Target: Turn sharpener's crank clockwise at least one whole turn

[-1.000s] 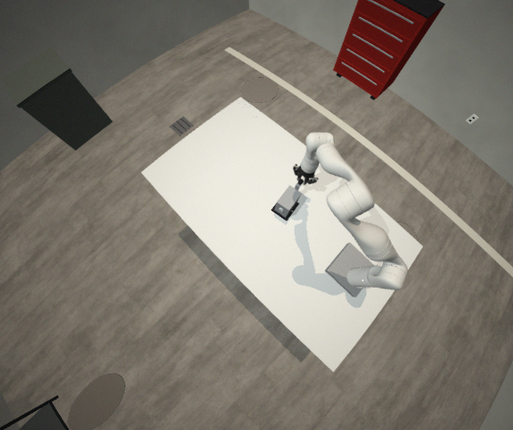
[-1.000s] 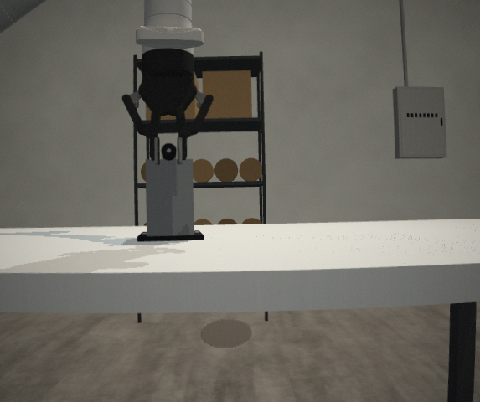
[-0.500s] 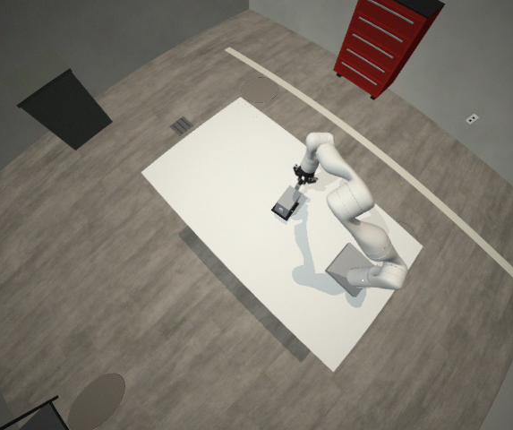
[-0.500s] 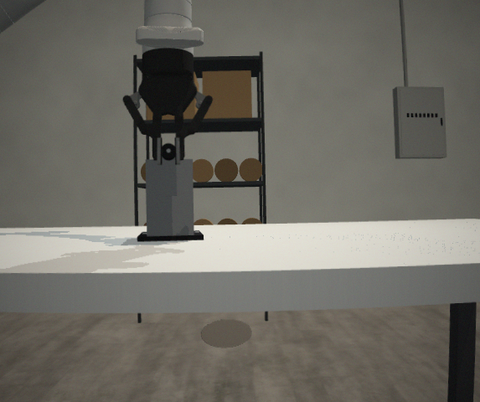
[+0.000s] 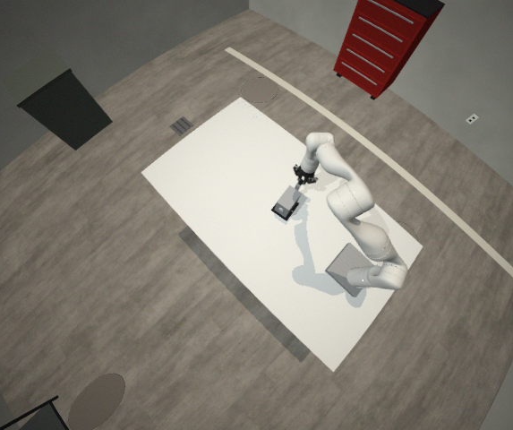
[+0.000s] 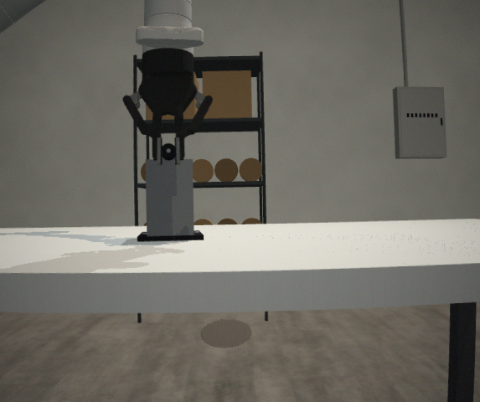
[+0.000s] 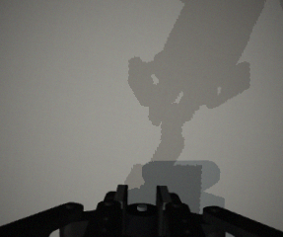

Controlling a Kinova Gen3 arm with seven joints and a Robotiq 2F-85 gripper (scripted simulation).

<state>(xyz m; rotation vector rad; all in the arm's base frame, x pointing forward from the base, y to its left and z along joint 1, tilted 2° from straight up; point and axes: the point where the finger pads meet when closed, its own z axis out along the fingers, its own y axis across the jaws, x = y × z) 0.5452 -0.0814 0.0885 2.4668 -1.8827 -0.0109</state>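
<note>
Right now the knob is 2 cm to the left of my hand.
</note>
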